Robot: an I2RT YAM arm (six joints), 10 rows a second.
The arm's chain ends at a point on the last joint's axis. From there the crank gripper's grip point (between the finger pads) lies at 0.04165 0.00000 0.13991 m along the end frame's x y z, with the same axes.
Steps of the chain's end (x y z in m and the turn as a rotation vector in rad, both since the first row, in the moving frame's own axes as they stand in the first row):
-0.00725 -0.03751 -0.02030 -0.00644 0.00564 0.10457
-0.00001 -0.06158 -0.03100 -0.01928 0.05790 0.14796
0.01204 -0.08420 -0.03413 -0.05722 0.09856 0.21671
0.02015 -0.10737 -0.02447 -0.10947 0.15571 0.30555
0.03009 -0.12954 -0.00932 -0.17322 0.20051 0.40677
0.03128 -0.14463 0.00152 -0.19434 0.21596 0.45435
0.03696 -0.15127 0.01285 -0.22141 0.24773 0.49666
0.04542 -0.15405 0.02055 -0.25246 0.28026 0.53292
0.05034 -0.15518 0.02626 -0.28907 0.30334 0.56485
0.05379 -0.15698 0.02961 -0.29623 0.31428 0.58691
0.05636 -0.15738 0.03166 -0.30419 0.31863 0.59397
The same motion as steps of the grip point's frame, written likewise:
-0.00674 -0.03222 -0.02055 -0.00644 0.00564 0.10457
0.00733 -0.05218 -0.03372 -0.01928 0.05790 0.14796
0.02365 -0.06597 -0.03936 -0.05722 0.09856 0.21671
0.03673 -0.07699 -0.03401 -0.10947 0.15571 0.30555
0.04802 -0.08508 -0.02360 -0.17322 0.20051 0.40677
0.04888 -0.09487 -0.01460 -0.19434 0.21596 0.45435
0.05590 -0.09538 -0.00658 -0.22141 0.24773 0.49666
0.06554 -0.09187 -0.00262 -0.25246 0.28026 0.53292
0.07019 -0.08661 -0.00040 -0.28907 0.30334 0.56485
0.07351 -0.08628 0.00170 -0.29623 0.31428 0.58691
0.07587 -0.08533 0.00300 -0.30419 0.31863 0.59397

